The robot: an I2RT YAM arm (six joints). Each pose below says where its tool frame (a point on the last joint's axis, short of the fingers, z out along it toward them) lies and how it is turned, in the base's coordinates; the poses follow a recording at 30 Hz.
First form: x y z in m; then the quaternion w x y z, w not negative.
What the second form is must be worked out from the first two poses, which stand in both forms.
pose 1, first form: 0.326, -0.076, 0.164, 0.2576, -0.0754, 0.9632, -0.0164
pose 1, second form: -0.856, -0.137, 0.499, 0.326; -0.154, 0.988, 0.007, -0.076; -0.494, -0.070, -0.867, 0.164; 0, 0, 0, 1
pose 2, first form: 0.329, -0.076, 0.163, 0.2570, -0.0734, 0.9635, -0.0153
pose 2, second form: -0.857, -0.134, 0.497, 0.329; -0.149, 0.989, 0.008, -0.076; -0.493, -0.067, -0.867, 0.163; 0, 0, 0, 1
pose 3, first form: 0.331, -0.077, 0.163, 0.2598, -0.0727, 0.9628, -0.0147
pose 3, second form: -0.854, -0.132, 0.502, 0.331; -0.148, 0.989, 0.009, -0.077; -0.498, -0.066, -0.865, 0.163; 0, 0, 0, 1
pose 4, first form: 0.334, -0.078, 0.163, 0.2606, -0.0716, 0.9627, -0.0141
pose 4, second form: -0.854, -0.131, 0.504, 0.334; -0.145, 0.989, 0.010, -0.078; -0.500, -0.064, -0.864, 0.163; 0, 0, 0, 1
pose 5, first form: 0.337, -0.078, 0.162, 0.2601, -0.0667, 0.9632, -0.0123
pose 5, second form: -0.856, -0.122, 0.503, 0.337; -0.135, 0.991, 0.011, -0.078; -0.499, -0.058, -0.864, 0.162; 0, 0, 0, 1
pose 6, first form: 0.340, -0.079, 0.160, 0.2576, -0.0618, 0.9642, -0.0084
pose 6, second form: -0.860, -0.115, 0.498, 0.340; -0.124, 0.992, 0.016, -0.079; -0.496, -0.048, -0.867, 0.160; 0, 0, 0, 1
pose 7, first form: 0.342, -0.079, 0.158, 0.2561, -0.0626, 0.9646, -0.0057
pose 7, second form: -0.861, -0.118, 0.495, 0.342; -0.124, 0.992, 0.021, -0.079; -0.493, -0.043, -0.869, 0.158; 0, 0, 0, 1
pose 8, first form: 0.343, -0.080, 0.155, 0.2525, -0.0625, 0.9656, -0.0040
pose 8, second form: -0.865, -0.119, 0.488, 0.343; -0.123, 0.992, 0.024, -0.080; -0.487, -0.039, -0.872, 0.155; 0, 0, 0, 1
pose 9, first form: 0.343, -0.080, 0.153, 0.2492, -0.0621, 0.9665, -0.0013
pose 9, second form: -0.868, -0.119, 0.482, 0.343; -0.121, 0.992, 0.028, -0.080; -0.482, -0.033, -0.876, 0.153; 0, 0, 0, 1
